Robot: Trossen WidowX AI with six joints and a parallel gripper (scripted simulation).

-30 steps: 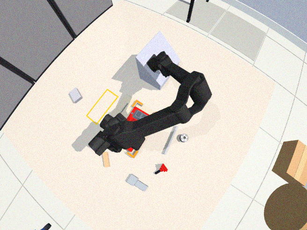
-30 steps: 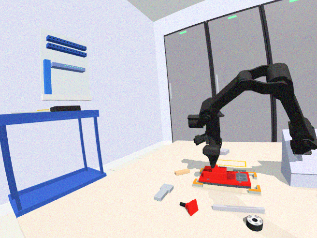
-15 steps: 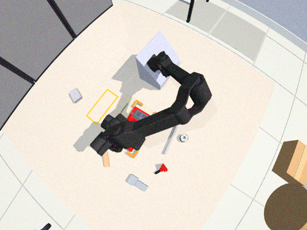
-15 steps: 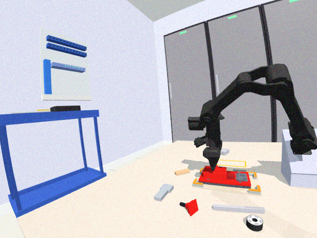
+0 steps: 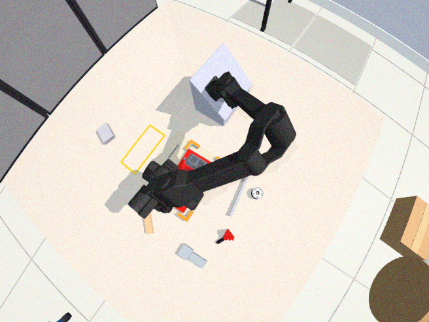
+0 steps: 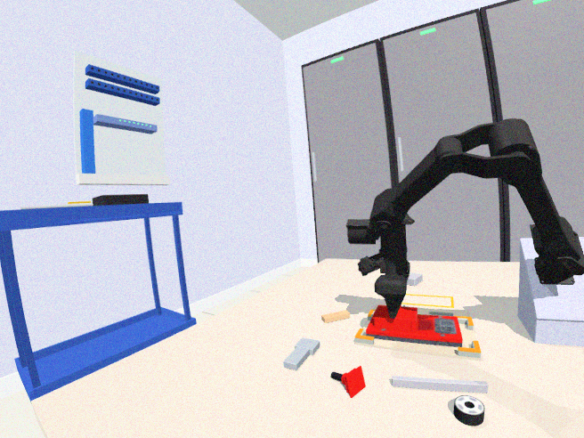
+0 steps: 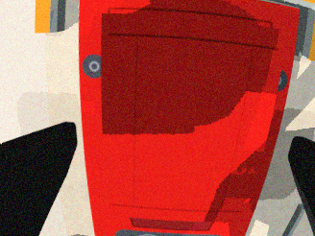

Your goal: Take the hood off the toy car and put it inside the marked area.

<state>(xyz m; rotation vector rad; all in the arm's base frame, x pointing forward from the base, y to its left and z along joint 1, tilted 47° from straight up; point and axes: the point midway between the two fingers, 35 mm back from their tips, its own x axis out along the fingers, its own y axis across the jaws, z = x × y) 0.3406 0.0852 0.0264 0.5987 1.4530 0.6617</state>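
My gripper tip is 10 mm above the hood. Round my gripper tip: grey bar (100 mm behind, 180 mm to the left, 50 mm below); tan block (160 mm ahead, 30 mm to the right, 50 mm below); small grey piece (10 mm behind, 390 mm to the right, 40 mm below).
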